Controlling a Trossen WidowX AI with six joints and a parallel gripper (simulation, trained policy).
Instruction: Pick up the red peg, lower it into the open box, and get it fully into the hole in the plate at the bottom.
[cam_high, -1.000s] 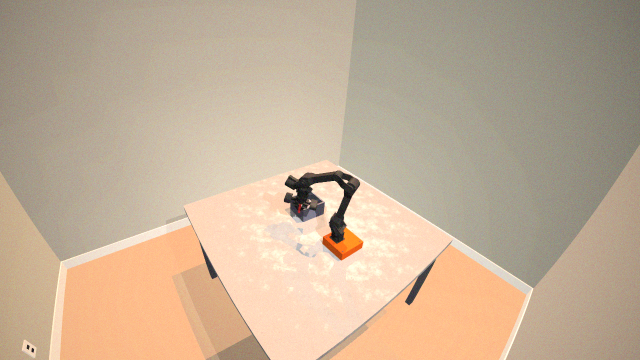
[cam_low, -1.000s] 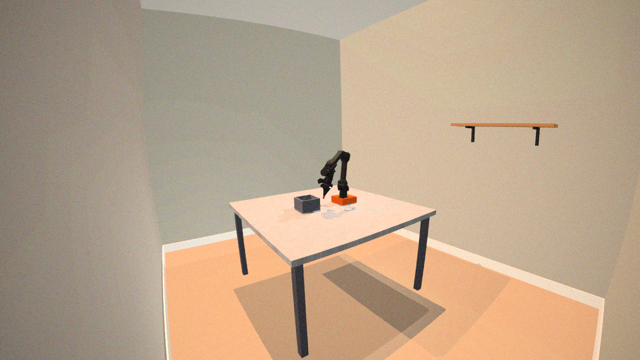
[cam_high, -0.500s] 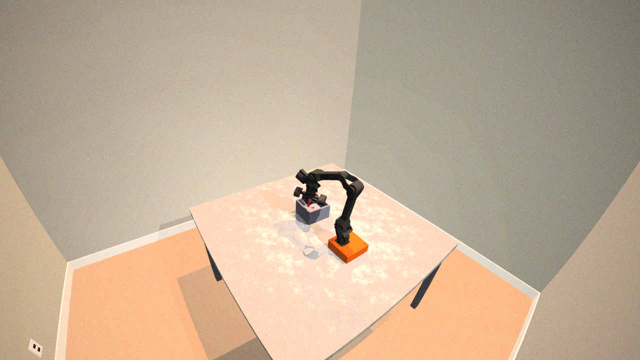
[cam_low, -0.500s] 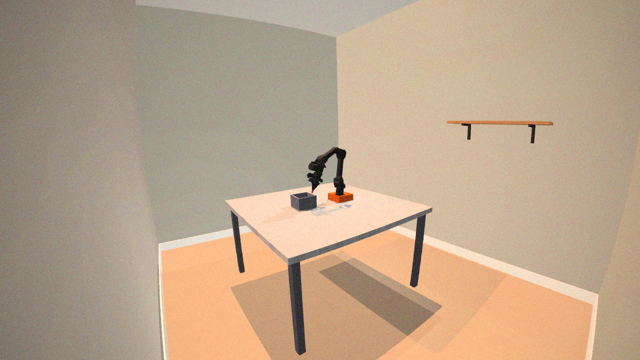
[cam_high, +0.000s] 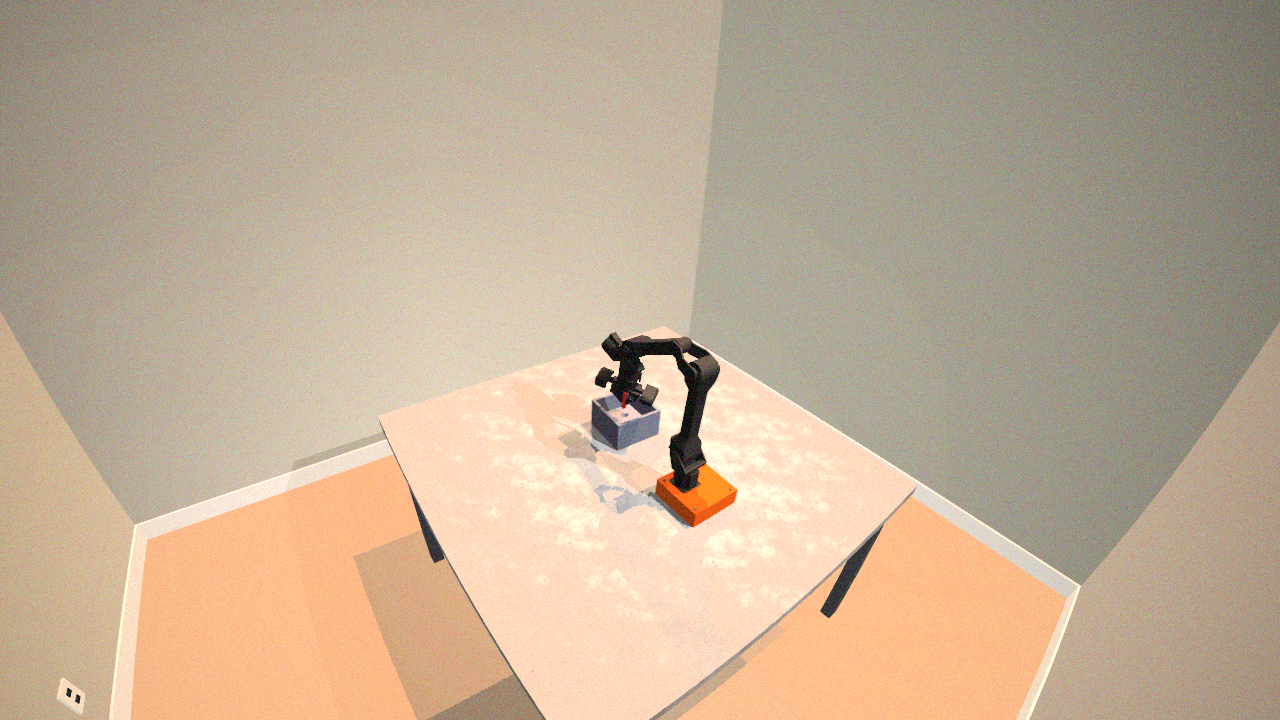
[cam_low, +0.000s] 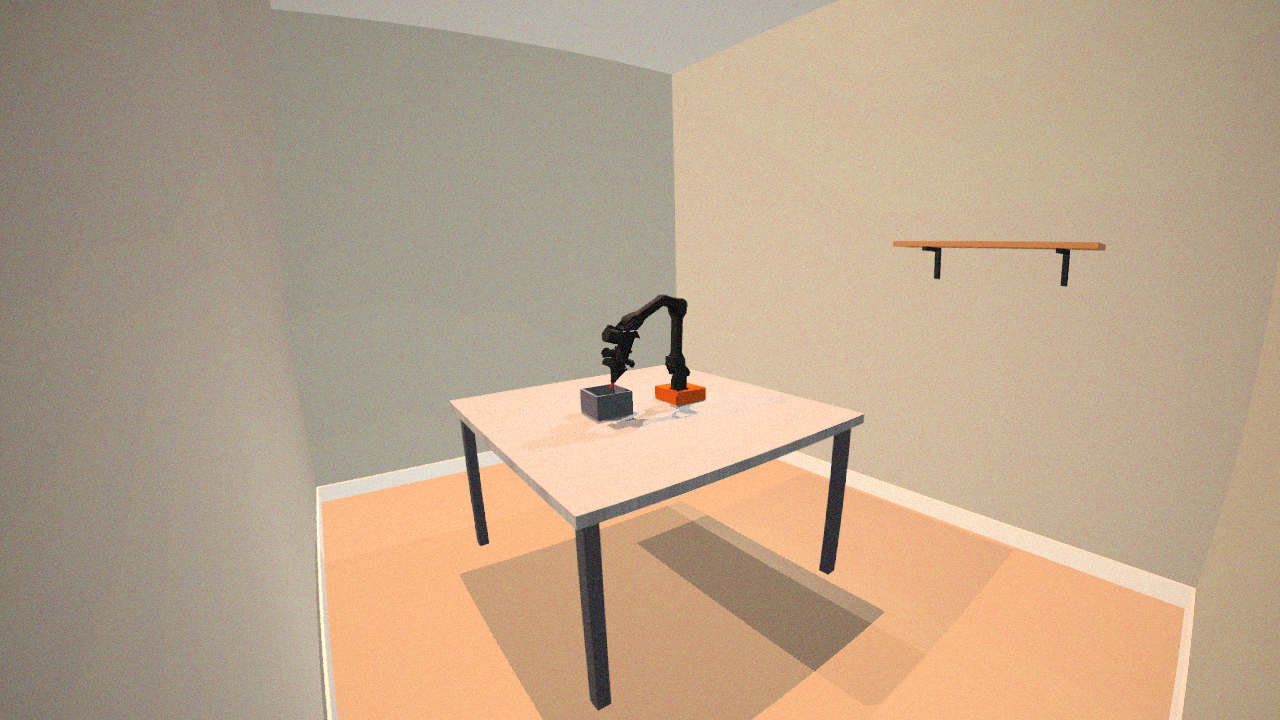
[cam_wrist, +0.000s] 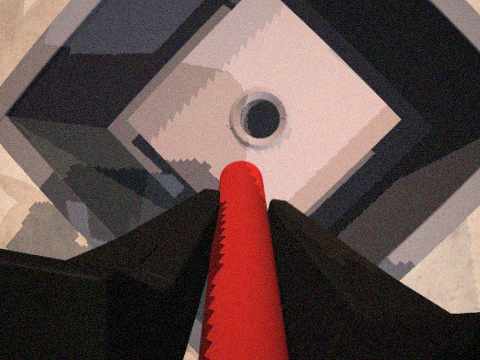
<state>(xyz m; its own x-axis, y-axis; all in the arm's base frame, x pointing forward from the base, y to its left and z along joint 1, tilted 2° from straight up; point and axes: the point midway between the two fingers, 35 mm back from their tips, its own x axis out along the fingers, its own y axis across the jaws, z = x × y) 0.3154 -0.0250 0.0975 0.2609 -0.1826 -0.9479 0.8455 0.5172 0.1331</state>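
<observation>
My gripper tip is now 10 mm past the red peg and 20 mm below it. Round my gripper tip: plate: 20 mm ahead, 20 mm to the right, 80 mm below; grey box: 20 mm ahead, 20 mm to the right, 100 mm below.
</observation>
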